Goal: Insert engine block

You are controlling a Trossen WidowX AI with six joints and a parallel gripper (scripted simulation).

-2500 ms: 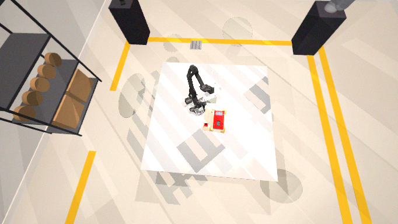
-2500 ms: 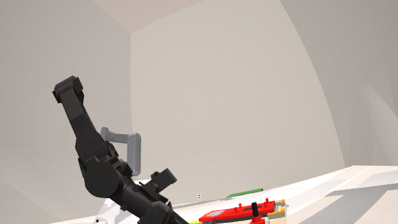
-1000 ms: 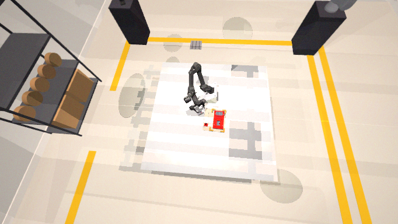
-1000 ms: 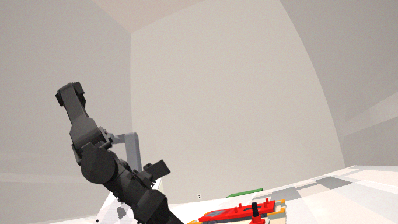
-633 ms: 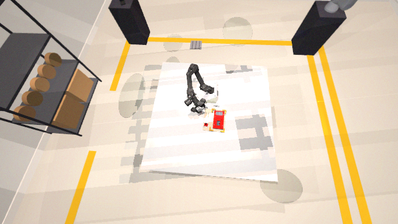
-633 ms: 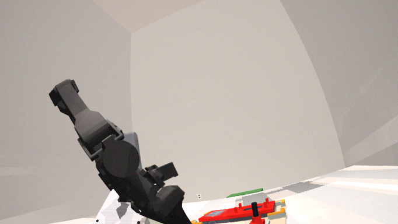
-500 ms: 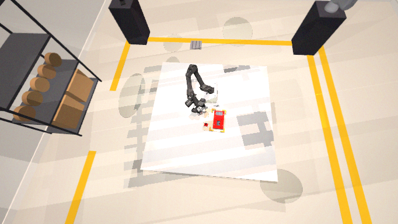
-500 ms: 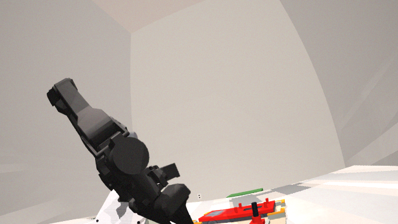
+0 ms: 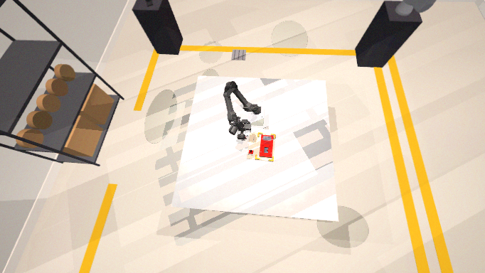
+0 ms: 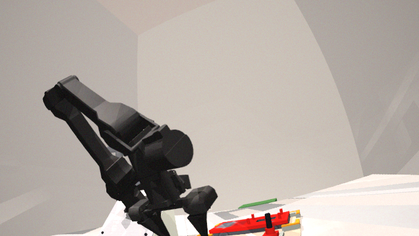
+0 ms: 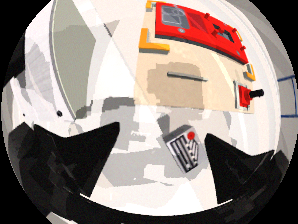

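The grey engine block is 3 cm to the right of my gripper tip, 3 cm ahead of it and 2 cm below it.
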